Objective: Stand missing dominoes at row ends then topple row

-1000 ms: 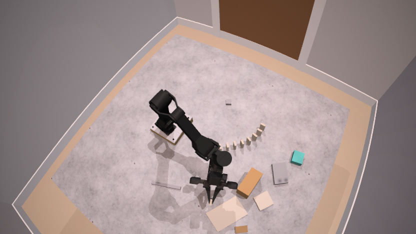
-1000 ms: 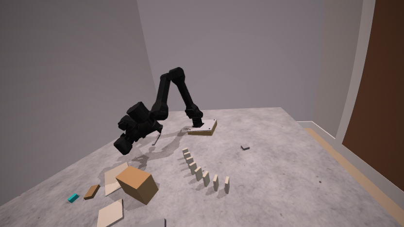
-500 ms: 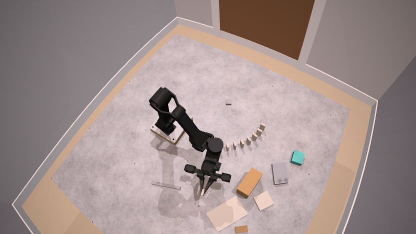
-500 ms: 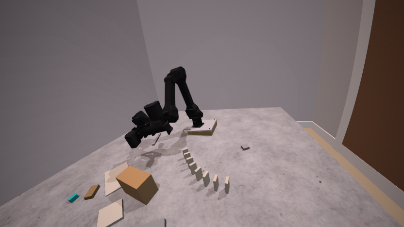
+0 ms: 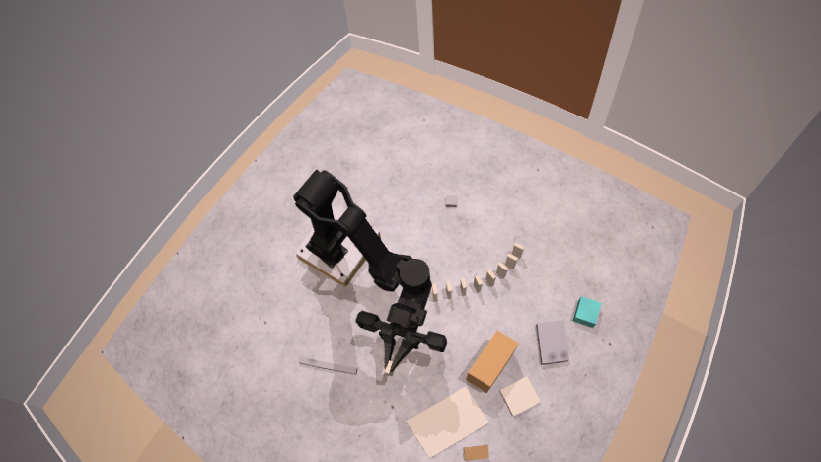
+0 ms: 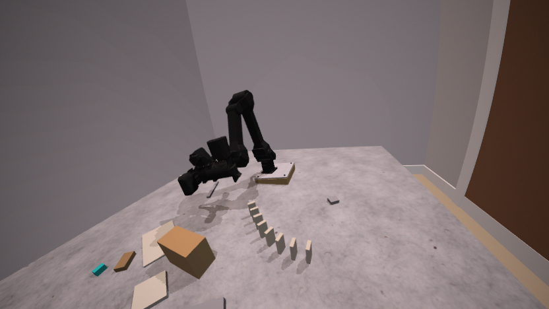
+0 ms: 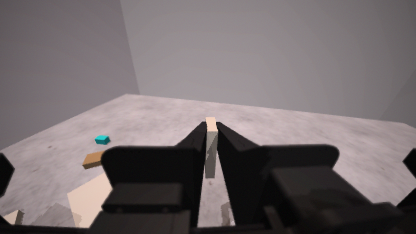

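The cream flat panel is 160 mm below my gripper tip, 150 mm ahead of it and 10 mm to the left of it. Also, from my gripper tip: orange box 180 mm to the left, 140 mm ahead, 120 mm below; then grey strip 150 mm below, 150 mm behind, 80 mm to the right; then small brown block 250 mm ahead, 150 mm below.
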